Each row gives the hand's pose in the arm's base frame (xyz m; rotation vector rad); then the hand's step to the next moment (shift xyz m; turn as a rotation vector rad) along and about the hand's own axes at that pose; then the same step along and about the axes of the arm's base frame.
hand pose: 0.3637 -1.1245 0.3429 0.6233 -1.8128 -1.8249
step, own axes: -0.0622 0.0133 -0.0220 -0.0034 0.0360 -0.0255
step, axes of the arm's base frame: 0.0624 0.0222 0.0117 0.0196 -0.0176 0.0356
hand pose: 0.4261 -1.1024 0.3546 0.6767 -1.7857 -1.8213
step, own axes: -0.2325 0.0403 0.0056 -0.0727 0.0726 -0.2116
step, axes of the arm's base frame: 0.1716 0.1565 0.0418 0.1945 -0.1127 0.0693
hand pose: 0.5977 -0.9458 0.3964 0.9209 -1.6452 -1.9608
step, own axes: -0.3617 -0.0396 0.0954 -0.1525 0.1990 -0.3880
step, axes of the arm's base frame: 0.1865 0.3230 0.0486 0.3635 -0.2075 0.1954
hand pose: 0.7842 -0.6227 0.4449 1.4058 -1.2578 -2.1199
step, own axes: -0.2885 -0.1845 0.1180 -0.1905 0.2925 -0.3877
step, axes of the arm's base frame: 0.0738 0.3524 0.0397 0.3621 -0.2358 0.2922
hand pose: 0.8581 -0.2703 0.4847 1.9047 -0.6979 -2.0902
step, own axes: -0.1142 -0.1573 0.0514 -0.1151 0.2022 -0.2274
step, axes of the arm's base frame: -0.0125 0.1991 0.0250 0.2083 -0.1631 0.1893
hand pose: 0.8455 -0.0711 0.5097 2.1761 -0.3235 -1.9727
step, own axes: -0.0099 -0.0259 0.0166 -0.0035 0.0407 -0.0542
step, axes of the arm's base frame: -0.0165 0.0278 0.0005 0.0521 -0.0385 0.0202
